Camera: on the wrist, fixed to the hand. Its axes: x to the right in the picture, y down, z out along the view.
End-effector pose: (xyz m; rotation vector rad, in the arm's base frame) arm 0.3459 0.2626 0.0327 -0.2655 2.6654 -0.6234
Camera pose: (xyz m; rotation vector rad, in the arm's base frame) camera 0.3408 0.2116 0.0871 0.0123 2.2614 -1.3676
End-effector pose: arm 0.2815 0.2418 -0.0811 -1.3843 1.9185 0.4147
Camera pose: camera 0.3353 0.1986 -0.0523 -0.8630 1.8402 -0.1325
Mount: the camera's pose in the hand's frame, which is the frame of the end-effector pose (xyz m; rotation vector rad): 0.0004 -0.0696 -0.0273 0.6446 -0.0507 0.0818
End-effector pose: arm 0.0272 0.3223 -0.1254 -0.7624 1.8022 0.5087
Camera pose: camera 0.0583 0.2551 -0.1151 -0.2279 1.8036 -0.0181
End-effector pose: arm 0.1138 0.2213 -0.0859 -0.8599 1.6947 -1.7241
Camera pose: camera 0.0953 0.2408 -0.0161 -0.5160 1.0107 -1.9908
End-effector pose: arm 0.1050 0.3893 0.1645 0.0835 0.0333 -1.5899
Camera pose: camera 0.0363 0.3924 0.1351 0.5384 -0.5180 -1.4674
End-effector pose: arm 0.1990 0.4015 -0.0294 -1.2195 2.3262 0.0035
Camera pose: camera 0.2405 0.3534 0.0099 -0.7832 2.0786 -0.6274
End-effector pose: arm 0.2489 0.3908 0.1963 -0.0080 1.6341 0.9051
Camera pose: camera 0.2586 0.3274 0.1578 0.5242 1.8219 0.4005
